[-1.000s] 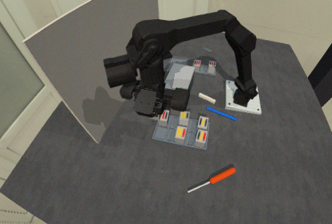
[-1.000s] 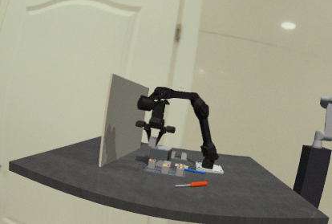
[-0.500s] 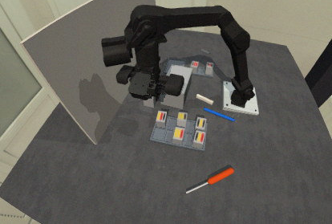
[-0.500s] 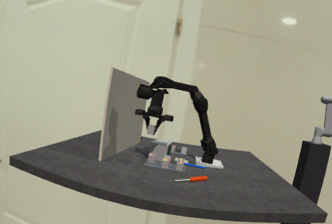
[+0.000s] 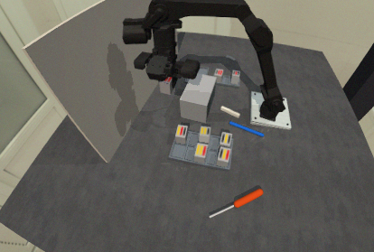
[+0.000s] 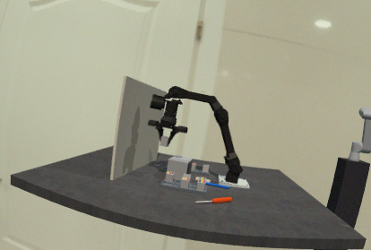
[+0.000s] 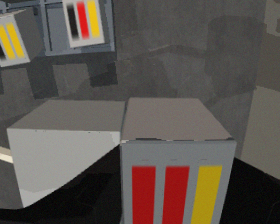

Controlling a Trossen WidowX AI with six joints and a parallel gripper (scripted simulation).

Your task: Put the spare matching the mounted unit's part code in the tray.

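Now: gripper tip 160 mm short of the tall grey panel, 90 mm to the left of it and 50 mm below it. Also, from my gripper tip: grey spare block (20 mm above); then grey-blue mounted unit (120 mm below, 100 mm to the right, 70 mm behind); then blue pen (280 mm behind, 170 mm below, 50 mm to the right).
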